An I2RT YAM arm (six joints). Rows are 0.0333 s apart.
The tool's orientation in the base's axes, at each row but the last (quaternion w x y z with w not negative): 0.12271 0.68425 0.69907 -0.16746; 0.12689 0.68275 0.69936 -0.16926; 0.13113 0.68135 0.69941 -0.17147; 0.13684 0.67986 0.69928 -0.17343; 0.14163 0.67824 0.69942 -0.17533; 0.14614 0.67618 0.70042 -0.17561; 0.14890 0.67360 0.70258 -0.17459; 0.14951 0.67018 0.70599 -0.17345
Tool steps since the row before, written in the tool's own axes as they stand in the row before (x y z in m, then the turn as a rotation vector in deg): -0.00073 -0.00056 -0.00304 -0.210 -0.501 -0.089; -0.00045 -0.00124 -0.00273 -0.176 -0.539 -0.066; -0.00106 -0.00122 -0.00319 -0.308 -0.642 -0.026; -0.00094 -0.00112 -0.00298 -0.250 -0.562 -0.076; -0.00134 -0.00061 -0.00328 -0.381 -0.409 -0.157; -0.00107 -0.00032 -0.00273 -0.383 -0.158 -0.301; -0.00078 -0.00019 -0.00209 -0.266 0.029 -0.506; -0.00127 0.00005 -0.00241 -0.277 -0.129 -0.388
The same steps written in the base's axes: -0.00036 0.00055 0.00311 -0.488 -0.160 0.199; -0.00108 0.00070 0.00275 -0.528 -0.139 0.166; -0.00102 0.00036 0.00341 -0.628 -0.277 0.191; -0.00095 0.00041 0.00315 -0.548 -0.202 0.207; -0.00043 0.00022 0.00356 -0.387 -0.281 0.329; -0.00018 0.00024 0.00293 -0.131 -0.213 0.447; -0.00010 0.00023 0.00223 0.055 -0.011 0.570; 0.00017 -0.00006 0.00272 -0.105 -0.080 0.476
